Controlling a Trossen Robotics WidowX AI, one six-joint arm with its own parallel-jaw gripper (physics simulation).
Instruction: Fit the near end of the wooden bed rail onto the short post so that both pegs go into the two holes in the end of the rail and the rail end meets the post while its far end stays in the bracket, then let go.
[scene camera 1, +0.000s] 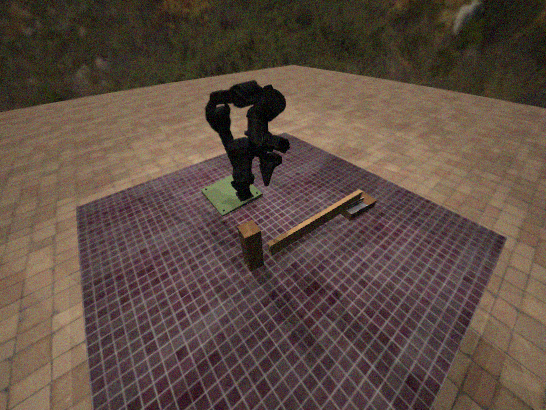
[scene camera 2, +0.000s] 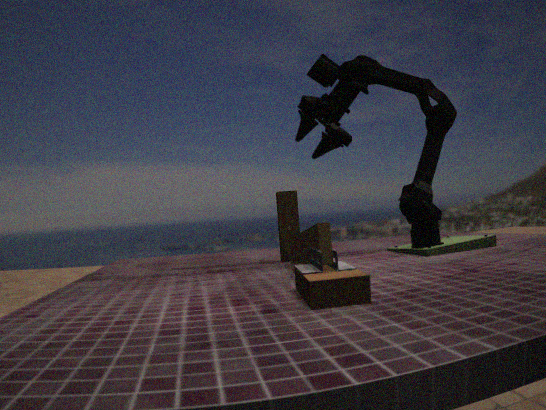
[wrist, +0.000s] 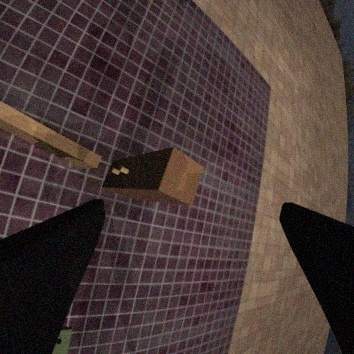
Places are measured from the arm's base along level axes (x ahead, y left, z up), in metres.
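Where they show: gripper, between the fingertips: (scene camera 1: 257, 184) (scene camera 2: 304, 149) (wrist: 194, 209); arm's base, origin of its link: (scene camera 1: 244, 194) (scene camera 2: 427, 245).
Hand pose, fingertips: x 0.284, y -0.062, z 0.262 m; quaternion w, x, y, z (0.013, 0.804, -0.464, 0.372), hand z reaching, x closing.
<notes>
Things, the pixels of their top centre, and the offset from my fingertips. "spot": a spot on its surface instead. Level surfaces: height alone.
- bracket, a spot on its surface: (scene camera 2: 340, 291) spot: dx +0.046, dy +0.523, dz -0.259 m
- short post, a spot on its surface: (wrist: 181, 175) spot: dx +0.049, dy -0.060, dz -0.098 m
- purple tiled mat, height of its surface: dz -0.278 m
The wooden bed rail (scene camera 1: 315, 220) (scene camera 2: 323, 241) (wrist: 50, 139) stands on its narrow edge. Its far end is between the metal sides of the bracket (scene camera 1: 370, 201) (scene camera 2: 340, 291). Its near end is beside the short post (scene camera 1: 252, 251) (scene camera 2: 287, 225) (wrist: 181, 175), with a small gap between them. The post is upright; two pale pegs (wrist: 120, 171) stick out of its dark face toward the rail. The holes in the rail end cannot be made out. My gripper (scene camera 1: 256, 185) (scene camera 2: 305, 149) (wrist: 194, 209) is open and empty, well above the mat, with the post showing between its fingers in the wrist view.
The purple tiled mat (scene camera 1: 200, 320) (scene camera 2: 200, 340) (wrist: 165, 270) lies under the parts, with tan paving (scene camera 1: 40, 250) (wrist: 290, 150) around it. The arm's base stands on a green plate (scene camera 1: 216, 199) (scene camera 2: 470, 243) (wrist: 64, 342), to one side of the post and rail.
</notes>
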